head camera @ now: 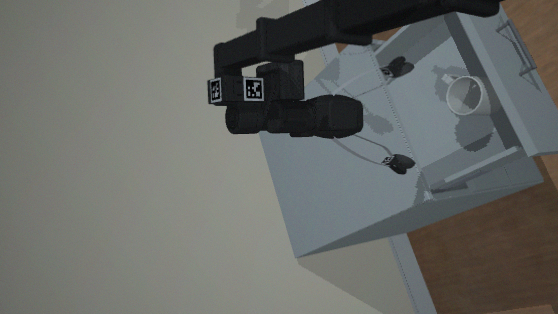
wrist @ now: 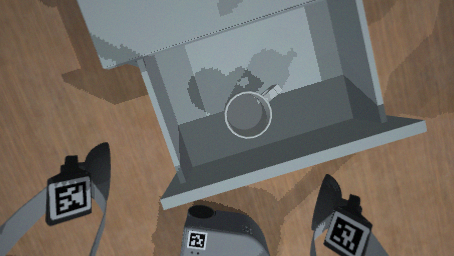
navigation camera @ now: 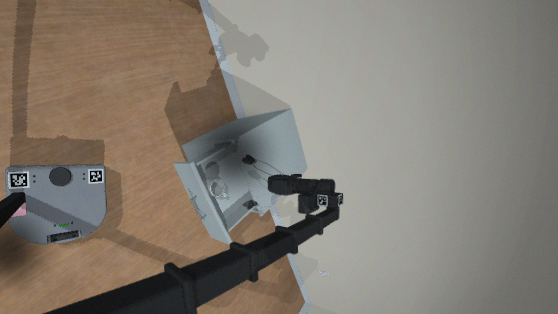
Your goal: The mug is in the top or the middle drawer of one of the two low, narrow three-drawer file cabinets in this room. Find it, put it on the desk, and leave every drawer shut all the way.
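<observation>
A white mug stands upright in the open top drawer of a grey file cabinet. The mug is near the drawer's front panel, with its handle pointing to one side and back toward the cabinet. My gripper is open and empty, with its fingers wide apart. It hangs above the cabinet and drawer, apart from the mug. The desk does not show in these views.
The cabinet stands by a beige wall. The drawer's bar handle faces the room. My wheeled base stands on the wooden floor in front of the drawer. My arm reaches past the drawer's side.
</observation>
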